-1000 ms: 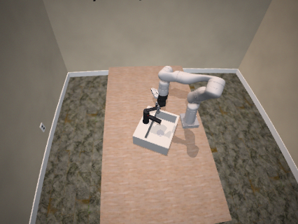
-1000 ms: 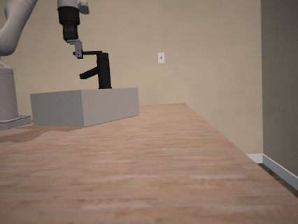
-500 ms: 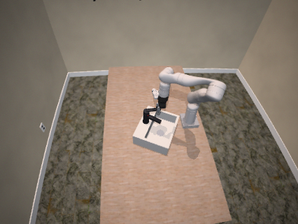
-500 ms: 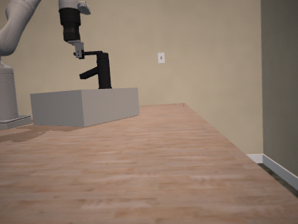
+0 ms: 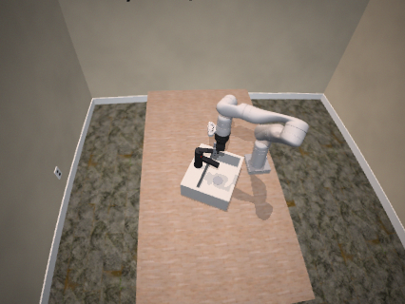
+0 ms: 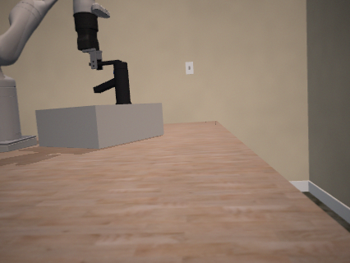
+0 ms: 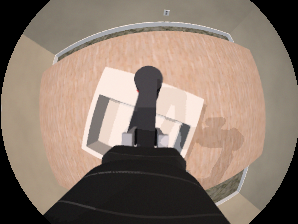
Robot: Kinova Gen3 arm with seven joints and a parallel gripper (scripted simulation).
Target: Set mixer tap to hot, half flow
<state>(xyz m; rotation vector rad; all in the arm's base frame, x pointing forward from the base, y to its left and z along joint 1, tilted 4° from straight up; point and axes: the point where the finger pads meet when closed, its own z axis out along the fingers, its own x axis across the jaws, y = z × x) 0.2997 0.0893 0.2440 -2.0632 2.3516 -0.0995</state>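
The lever lies 3 cm ahead of my hand. The rest, counted from my hand: white sink block: 2 cm behind, 4 cm to the left, 23 cm below; then black mixer tap: 6 cm ahead, 4 cm below.
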